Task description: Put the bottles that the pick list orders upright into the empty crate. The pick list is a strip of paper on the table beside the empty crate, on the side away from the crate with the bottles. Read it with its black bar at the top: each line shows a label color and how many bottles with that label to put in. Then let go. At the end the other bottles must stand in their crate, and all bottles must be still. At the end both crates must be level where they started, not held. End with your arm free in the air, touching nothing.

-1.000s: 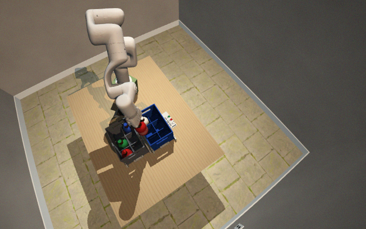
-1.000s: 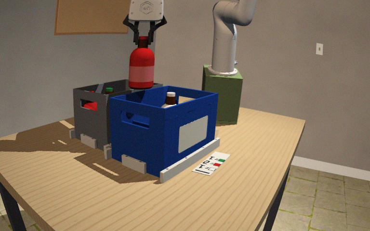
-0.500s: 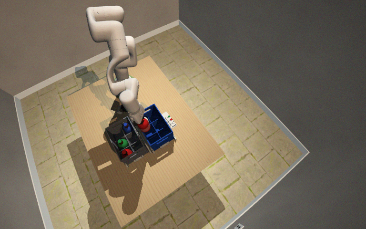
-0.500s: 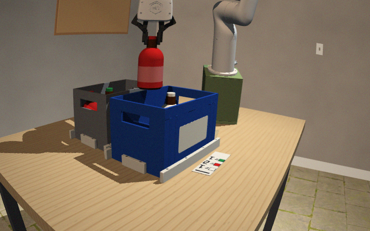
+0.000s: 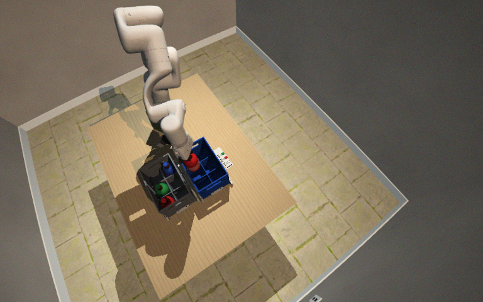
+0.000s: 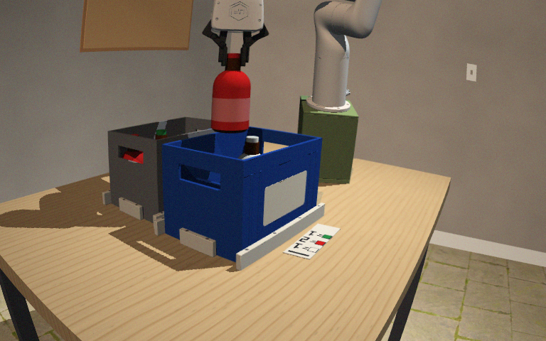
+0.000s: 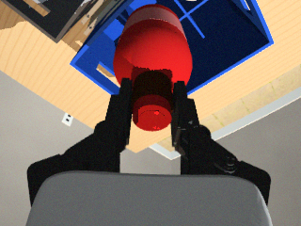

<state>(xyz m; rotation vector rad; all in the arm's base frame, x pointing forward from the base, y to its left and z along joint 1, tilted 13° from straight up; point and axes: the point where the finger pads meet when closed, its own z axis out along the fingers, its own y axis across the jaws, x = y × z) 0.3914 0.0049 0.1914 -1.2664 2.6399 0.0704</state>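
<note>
Now: the red bottle 7 cm below my hand. Round my hand: white-label bottle 8 cm behind, 1 cm to the right, 25 cm below; then blue crate 4 cm to the left, 25 cm below; then blue-label bottle 9 cm behind, 14 cm to the right, 25 cm below.
</note>
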